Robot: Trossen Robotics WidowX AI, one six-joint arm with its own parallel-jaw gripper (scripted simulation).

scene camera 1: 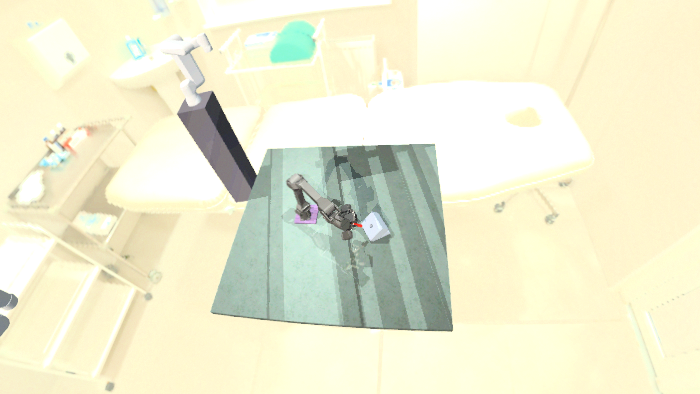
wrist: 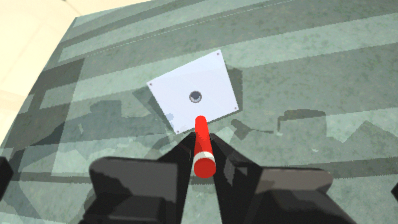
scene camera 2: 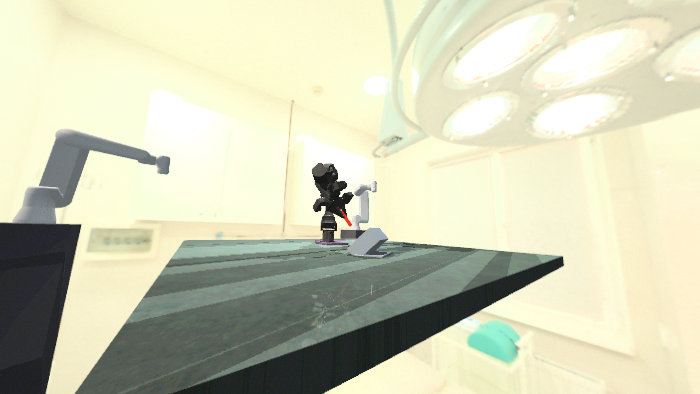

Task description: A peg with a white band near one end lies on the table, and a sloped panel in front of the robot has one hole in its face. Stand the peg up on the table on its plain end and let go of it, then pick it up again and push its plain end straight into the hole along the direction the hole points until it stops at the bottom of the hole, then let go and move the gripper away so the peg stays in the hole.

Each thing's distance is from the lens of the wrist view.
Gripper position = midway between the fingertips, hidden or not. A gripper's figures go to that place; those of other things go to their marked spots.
my gripper (wrist: 202,136): 12 cm
red peg (wrist: 204,163): 8 cm
